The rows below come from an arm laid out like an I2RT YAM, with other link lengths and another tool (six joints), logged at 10 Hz.
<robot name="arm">
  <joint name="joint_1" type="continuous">
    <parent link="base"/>
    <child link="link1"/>
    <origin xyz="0 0 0.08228"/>
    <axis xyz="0 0 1"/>
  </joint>
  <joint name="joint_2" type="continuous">
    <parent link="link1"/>
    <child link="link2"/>
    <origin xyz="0.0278 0.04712 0.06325" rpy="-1.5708 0 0"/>
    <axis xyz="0 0 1"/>
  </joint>
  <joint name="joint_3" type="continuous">
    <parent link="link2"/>
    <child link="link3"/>
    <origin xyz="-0.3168 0 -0.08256" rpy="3.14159 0 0"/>
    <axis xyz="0 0 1"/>
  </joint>
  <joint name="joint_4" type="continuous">
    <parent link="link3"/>
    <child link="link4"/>
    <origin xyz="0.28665 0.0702 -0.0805"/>
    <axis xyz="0 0 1"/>
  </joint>
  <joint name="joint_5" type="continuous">
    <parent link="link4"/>
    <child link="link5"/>
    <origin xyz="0.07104 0.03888 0.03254" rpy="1.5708 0 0"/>
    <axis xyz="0 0 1"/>
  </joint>
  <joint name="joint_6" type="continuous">
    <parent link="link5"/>
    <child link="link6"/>
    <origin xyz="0.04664 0 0.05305" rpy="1.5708 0 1.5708"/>
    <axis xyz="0 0 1"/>
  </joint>
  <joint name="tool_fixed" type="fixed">
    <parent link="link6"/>
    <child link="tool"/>
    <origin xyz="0.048 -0.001 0.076" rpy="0 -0.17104 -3.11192"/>
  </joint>
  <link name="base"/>
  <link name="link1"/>
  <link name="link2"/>
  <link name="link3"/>
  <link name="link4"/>
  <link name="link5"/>
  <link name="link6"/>
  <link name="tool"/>
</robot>
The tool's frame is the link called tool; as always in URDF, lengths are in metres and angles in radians. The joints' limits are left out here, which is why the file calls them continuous.
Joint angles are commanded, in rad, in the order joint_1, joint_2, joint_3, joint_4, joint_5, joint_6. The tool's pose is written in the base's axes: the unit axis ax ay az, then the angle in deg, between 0 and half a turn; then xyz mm. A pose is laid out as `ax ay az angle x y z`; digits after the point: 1 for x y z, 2 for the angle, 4 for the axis.
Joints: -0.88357, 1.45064, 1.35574, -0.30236, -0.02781, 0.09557
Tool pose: 0.9553 0.2280 0.1881 117.00 263.8 -371.8 411.0
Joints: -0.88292, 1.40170, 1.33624, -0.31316, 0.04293, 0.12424
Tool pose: 0.9666 0.1912 0.1704 115.27 245.6 -362.5 420.5
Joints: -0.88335, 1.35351, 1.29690, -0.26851, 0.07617, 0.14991
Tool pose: 0.9704 0.1629 0.1785 112.50 234.2 -355.0 428.9
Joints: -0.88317, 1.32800, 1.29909, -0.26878, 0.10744, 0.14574
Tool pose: 0.9734 0.1513 0.1719 110.51 225.6 -350.3 440.6
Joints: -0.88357, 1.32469, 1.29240, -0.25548, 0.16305, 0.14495
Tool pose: 0.9801 0.1303 0.1500 109.05 218.3 -351.8 442.1
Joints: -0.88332, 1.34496, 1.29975, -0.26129, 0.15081, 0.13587
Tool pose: 0.9790 0.1416 0.1469 110.00 223.6 -355.9 436.8
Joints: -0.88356, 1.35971, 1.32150, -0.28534, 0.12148, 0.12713
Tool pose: 0.9756 0.1580 0.1521 111.17 229.1 -357.5 436.8
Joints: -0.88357, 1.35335, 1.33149, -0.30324, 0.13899, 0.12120
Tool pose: 0.9777 0.1550 0.1420 110.85 224.9 -355.7 441.4
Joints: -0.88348, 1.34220, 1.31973, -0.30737, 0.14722, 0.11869
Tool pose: 0.9786 0.1540 0.1362 110.90 221.5 -353.0 440.0
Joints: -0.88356, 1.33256, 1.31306, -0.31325, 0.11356, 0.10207
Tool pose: 0.9740 0.1739 0.1453 111.31 223.7 -349.7 439.7
